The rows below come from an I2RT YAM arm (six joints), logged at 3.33 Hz.
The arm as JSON. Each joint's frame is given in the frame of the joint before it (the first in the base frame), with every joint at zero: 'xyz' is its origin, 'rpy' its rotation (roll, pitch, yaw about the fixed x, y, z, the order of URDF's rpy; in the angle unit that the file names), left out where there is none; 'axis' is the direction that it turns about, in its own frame. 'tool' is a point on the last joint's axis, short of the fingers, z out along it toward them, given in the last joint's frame.
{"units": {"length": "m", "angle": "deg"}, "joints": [
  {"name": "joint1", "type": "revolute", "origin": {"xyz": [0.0, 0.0, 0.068], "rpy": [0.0, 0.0, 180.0]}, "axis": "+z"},
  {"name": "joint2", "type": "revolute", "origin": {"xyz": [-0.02, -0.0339, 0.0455], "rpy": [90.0, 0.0, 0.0]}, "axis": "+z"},
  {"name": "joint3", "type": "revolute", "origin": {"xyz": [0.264, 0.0, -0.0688], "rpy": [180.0, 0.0, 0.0]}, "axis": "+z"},
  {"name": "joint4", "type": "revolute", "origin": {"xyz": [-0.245, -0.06, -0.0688], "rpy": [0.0, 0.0, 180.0]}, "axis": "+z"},
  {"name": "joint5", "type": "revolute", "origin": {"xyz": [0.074, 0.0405, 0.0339], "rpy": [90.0, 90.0, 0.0]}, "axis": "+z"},
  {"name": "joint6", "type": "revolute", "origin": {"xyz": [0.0, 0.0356, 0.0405], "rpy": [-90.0, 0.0, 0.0]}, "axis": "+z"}
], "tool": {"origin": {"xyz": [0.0, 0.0, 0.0], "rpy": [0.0, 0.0, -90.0]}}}
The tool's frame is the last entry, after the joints.
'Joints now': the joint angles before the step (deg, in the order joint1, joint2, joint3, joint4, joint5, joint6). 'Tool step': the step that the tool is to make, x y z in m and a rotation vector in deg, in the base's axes. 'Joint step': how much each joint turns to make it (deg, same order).
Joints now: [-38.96, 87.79, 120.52, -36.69, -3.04, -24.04]
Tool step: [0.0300, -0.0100, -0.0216, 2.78, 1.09, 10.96]
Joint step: [0.86, 3.19, -2.18, 2.87, -10.20, 0.58]
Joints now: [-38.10, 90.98, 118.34, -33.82, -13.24, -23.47]
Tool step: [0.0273, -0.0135, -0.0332, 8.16, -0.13, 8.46]
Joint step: [0.13, 2.59, -5.10, 4.46, -9.17, 5.53]
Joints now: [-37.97, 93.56, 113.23, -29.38, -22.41, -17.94]
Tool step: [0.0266, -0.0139, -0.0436, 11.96, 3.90, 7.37]
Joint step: [0.09, 4.20, -3.18, -0.49, -8.74, 5.72]
